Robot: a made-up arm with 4 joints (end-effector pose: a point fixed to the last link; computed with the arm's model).
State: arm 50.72 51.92 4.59 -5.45
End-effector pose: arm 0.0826 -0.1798 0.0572 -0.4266 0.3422 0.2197 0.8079
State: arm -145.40 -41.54 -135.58 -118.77
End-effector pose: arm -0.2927 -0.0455 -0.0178 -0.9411 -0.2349 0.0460 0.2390
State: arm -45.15 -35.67 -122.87 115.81
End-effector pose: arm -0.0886 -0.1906 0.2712 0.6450 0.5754 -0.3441 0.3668
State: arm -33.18 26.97 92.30 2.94
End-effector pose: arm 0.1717 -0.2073 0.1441 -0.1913 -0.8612 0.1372 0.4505
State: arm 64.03 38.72 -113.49 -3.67
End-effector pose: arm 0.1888 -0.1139 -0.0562 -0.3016 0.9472 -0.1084 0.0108
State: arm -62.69 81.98 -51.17 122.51
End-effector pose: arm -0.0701 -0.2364 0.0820 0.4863 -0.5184 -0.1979 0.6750
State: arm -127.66 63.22 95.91 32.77
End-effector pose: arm -0.1837 -0.2872 0.2272 0.5728 0.7991 -0.0855 0.1610
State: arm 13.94 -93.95 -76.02 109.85
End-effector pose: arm 0.0021 -0.1190 0.1866 -0.7549 -0.5857 0.1781 0.2353
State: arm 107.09 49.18 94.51 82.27
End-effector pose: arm -0.0687 -0.2670 -0.2191 0.6533 0.3439 0.2423 0.6294
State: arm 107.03 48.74 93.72 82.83
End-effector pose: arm -0.0708 -0.2675 -0.2182 0.6542 0.3477 0.2346 0.6294
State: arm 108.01 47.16 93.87 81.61
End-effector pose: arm -0.0780 -0.2659 -0.2144 0.6518 0.3420 0.2236 0.6388
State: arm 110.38 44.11 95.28 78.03
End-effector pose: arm -0.0917 -0.2614 -0.2062 0.6432 0.3251 0.2078 0.6614
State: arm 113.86 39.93 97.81 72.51
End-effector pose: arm -0.1097 -0.2547 -0.1933 0.6255 0.3001 0.1873 0.6954
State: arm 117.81 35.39 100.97 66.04
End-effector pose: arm -0.1284 -0.2469 -0.1770 0.5982 0.2732 0.1644 0.7352
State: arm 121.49 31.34 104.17 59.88
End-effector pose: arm -0.1442 -0.2395 -0.1605 0.5659 0.2499 0.1434 0.7725
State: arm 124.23 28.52 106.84 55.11
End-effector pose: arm -0.1547 -0.2337 -0.1475 0.5373 0.2327 0.1293 0.8003
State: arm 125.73 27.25 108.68 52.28
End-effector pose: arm -0.1595 -0.2306 -0.1407 0.5201 0.2216 0.1246 0.8154
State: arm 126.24 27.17 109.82 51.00
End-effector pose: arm -0.1601 -0.2297 -0.1391 0.5138 0.2145 0.1274 0.8208
